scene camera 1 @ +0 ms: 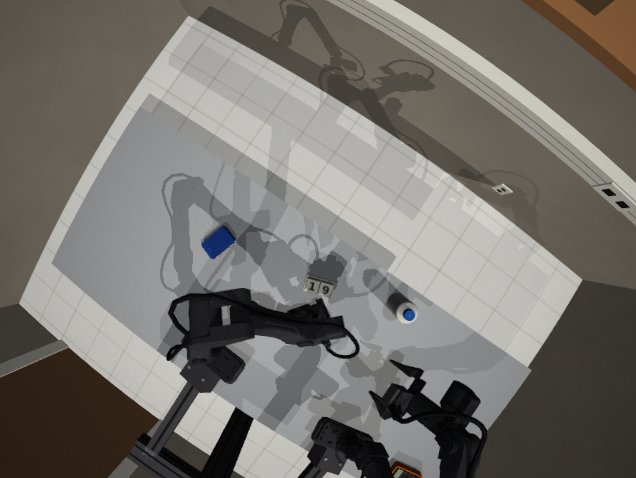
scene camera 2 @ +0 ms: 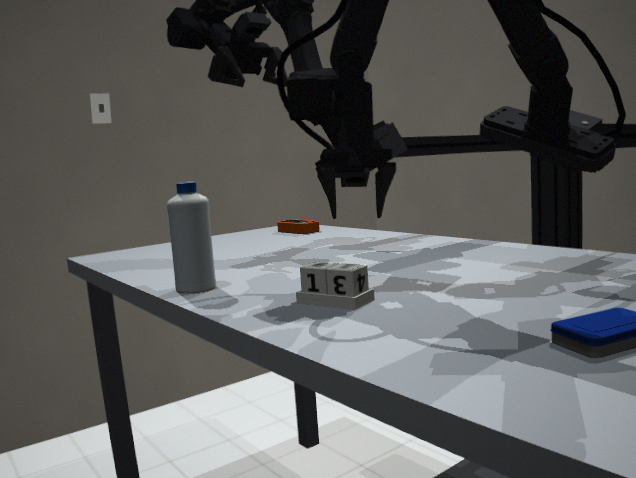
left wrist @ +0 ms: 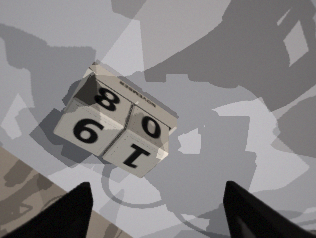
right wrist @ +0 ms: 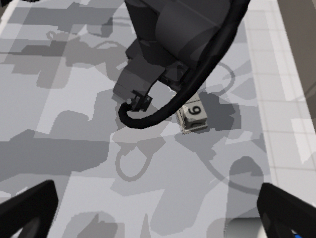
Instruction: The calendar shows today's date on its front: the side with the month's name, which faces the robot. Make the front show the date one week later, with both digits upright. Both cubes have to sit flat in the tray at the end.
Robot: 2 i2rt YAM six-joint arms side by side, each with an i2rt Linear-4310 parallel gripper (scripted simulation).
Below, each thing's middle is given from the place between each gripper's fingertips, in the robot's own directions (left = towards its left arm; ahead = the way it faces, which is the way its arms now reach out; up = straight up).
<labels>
Right now my left hand (scene camera 2: 356, 218) is 12 cm above the calendar tray (scene camera 2: 345, 302) and 5 cm short of it.
My right hand (scene camera 2: 265, 83) is 50 mm short of the calendar tray, 240 mm to the right of it and 350 mm above it.
</labels>
